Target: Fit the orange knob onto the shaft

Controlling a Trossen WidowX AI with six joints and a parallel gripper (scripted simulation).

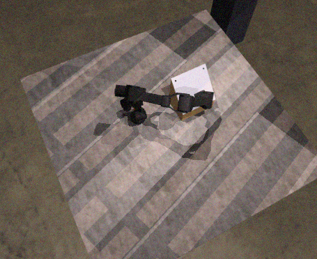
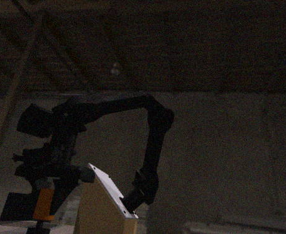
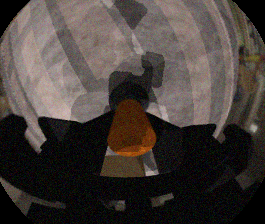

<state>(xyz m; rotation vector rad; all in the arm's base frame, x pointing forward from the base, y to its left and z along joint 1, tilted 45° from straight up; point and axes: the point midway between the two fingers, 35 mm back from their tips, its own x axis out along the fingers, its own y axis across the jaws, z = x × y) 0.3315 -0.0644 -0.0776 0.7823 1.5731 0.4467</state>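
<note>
Right now my gripper tip is 4 cm above the dark pedestal. The rest, counted from my gripper tip: orange knob: 2 cm above.
</note>
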